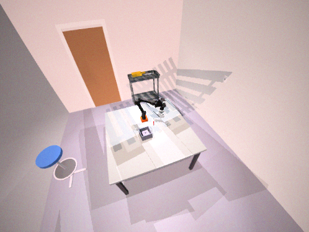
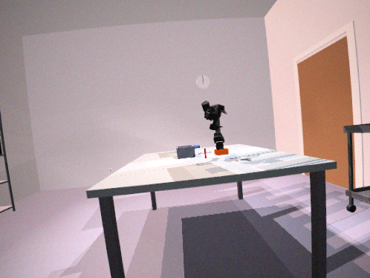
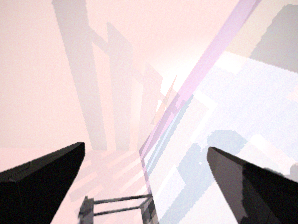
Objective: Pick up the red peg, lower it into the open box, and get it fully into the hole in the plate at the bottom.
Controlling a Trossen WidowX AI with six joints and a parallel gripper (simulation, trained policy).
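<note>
Right now the red peg is 15 cm ahead of my gripper tip, 22 cm to the right of it and 25 cm below it. The rest, counted from my gripper tip: grey box (33 cm ahead, 38 cm to the right, 26 cm below); pale plate (33 cm ahead, 38 cm to the right, 24 cm below).
</note>
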